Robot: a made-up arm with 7 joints. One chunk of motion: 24 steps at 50 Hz.
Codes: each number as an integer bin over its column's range. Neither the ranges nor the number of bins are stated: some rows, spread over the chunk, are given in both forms.
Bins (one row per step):
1: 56 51 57 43 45 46 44
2: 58 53 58 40 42 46 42
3: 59 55 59 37 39 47 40
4: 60 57 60 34 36 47 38
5: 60 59 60 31 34 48 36
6: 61 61 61 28 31 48 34
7: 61 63 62 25 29 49 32
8: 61 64 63 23 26 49 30
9: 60 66 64 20 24 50 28
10: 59 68 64 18 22 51 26
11: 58 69 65 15 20 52 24
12: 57 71 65 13 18 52 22
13: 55 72 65 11 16 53 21
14: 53 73 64 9 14 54 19
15: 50 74 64 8 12 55 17
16: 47 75 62 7 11 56 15
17: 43 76 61 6 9 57 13
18: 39 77 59 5 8 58 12
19: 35 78 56 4 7 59 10
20: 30 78 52 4 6 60 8
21: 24 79 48 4 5 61 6
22: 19 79 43 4 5 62 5
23: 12 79 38 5 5 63 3
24: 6 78 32 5 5 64 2
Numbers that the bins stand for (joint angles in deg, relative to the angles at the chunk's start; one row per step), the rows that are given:
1: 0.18 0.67 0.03 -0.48 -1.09 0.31 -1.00
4: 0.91 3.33 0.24 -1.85 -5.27 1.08 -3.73
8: 1.09 6.44 0.45 -3.52 -9.92 2.62 -7.36
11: 0.55 8.67 0.60 -4.73 -12.71 4.92 -10.09
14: -0.36 10.44 0.53 -5.64 -15.49 6.45 -12.36
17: -2.18 11.78 0.31 -6.09 -17.82 8.76 -15.09
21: -5.64 13.11 -0.61 -6.39 -19.68 11.83 -18.27
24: -8.91 12.67 -1.74 -6.24 -19.68 14.13 -20.09
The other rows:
2: 0.55 1.56 0.10 -0.94 -2.48 0.31 -1.91
3: 0.73 2.44 0.17 -1.39 -3.88 1.08 -2.82
5: 0.91 4.22 0.24 -2.30 -6.20 1.85 -4.64
6: 1.09 5.11 0.31 -2.76 -7.60 1.85 -5.55
7: 1.09 6.00 0.38 -3.21 -8.53 2.62 -6.45
9: 0.91 7.33 0.53 -3.97 -10.85 3.38 -8.27
10: 0.73 8.22 0.53 -4.27 -11.78 4.15 -9.18
12: 0.36 9.56 0.60 -5.03 -13.64 4.92 -11.00
13: 0.00 10.00 0.60 -5.33 -14.57 5.69 -11.45
15: -0.91 10.89 0.53 -5.79 -16.42 7.22 -13.27
16: -1.45 11.33 0.38 -5.94 -16.89 7.99 -14.18
18: -2.91 12.22 0.17 -6.24 -18.28 9.53 -15.55
19: -3.64 12.67 -0.04 -6.39 -18.75 10.29 -16.45
20: -4.55 12.67 -0.32 -6.39 -19.21 11.06 -17.36
22: -6.55 13.11 -0.96 -6.39 -19.68 12.60 -18.73
23: -7.82 13.11 -1.31 -6.24 -19.68 13.36 -19.64

